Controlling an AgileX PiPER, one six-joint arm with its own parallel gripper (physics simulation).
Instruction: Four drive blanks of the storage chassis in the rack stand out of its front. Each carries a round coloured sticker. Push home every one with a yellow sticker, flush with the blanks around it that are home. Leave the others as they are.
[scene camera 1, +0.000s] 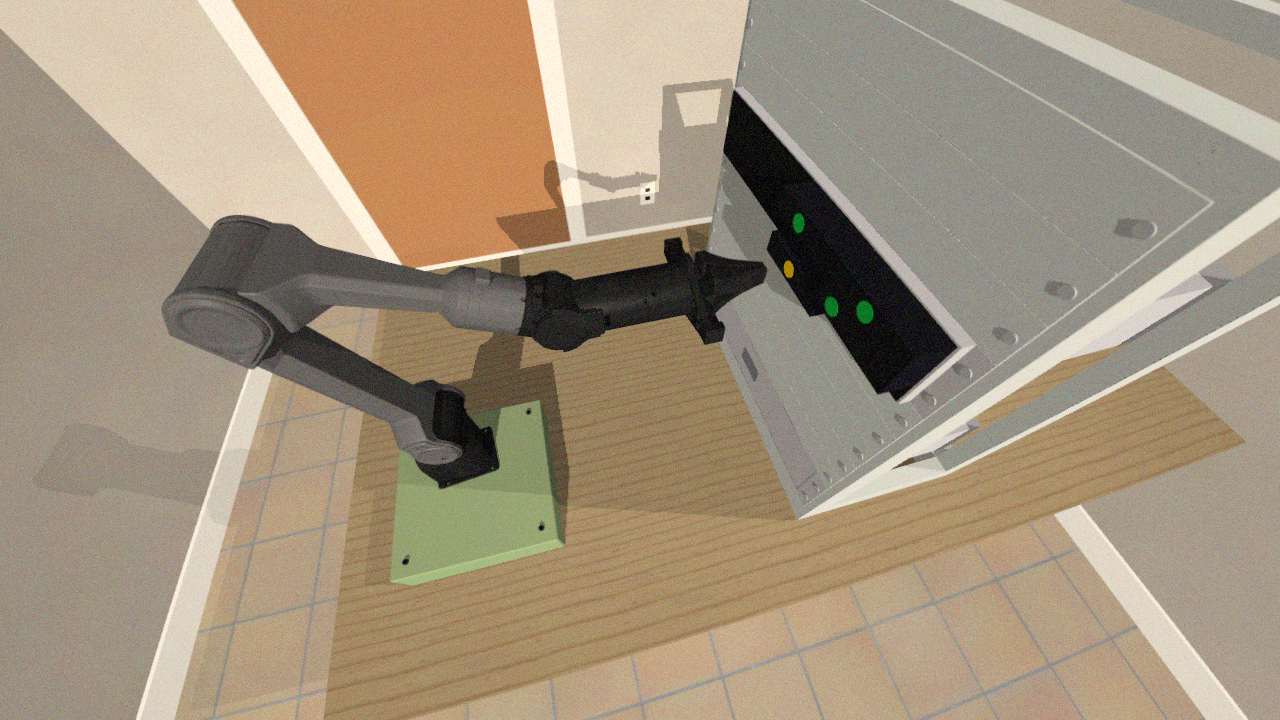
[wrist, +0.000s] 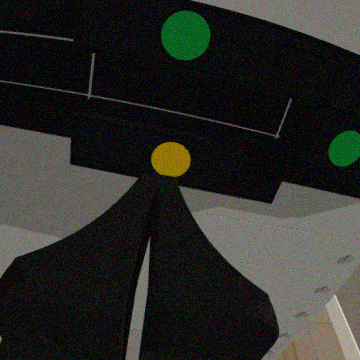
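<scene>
The storage chassis (scene camera 1: 759, 143) (wrist: 40, 60) is black and sits in the grey rack. A drive blank (scene camera 1: 808, 291) (wrist: 230, 165) with a yellow sticker (scene camera 1: 788, 268) (wrist: 171, 159) stands out of the lower front. A green sticker (scene camera 1: 798, 222) (wrist: 185, 35) is above it, another green sticker (scene camera 1: 831, 306) (wrist: 344, 148) is to its right, and a third green sticker (scene camera 1: 864, 311) is farther right in the scene view. My gripper (scene camera 1: 764, 271) (wrist: 155, 194) is shut and empty, its tips in front of the yellow-stickered blank, just below the sticker in the wrist view. Contact cannot be told.
The rack (scene camera 1: 984, 179) has grey panels above and below the chassis. The arm stands on a green base plate (scene camera 1: 483, 528) on the wooden floor (scene camera 1: 644, 429). An orange door (scene camera 1: 420, 116) and a wall outlet (scene camera 1: 647, 193) are behind.
</scene>
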